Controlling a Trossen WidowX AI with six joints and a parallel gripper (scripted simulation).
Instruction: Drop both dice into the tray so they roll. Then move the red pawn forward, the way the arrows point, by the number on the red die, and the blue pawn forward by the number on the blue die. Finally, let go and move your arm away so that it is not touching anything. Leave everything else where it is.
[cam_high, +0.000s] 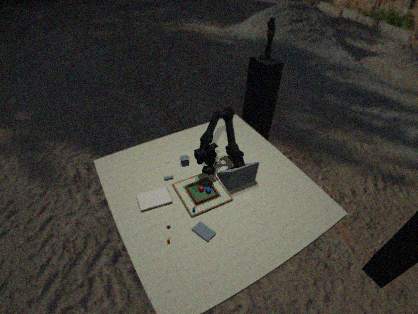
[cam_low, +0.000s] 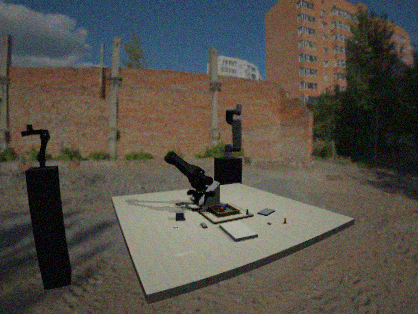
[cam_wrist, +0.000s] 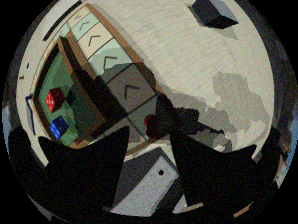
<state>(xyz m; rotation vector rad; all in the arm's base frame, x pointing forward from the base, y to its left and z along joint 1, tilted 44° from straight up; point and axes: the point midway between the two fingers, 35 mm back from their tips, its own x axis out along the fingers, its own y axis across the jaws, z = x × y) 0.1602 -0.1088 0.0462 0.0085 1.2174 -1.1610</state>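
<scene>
Now: gripper tip 240 mm short of the blue pawn, 210 mm to the right of it and 10 mm above it. Round my gripper tip: small grey cube: 80 mm ahead, 190 mm to the right, 20 mm below; white flat plate: 410 mm ahead, 30 mm below; green tray: 120 mm ahead, 100 mm to the left, 30 mm below.
</scene>
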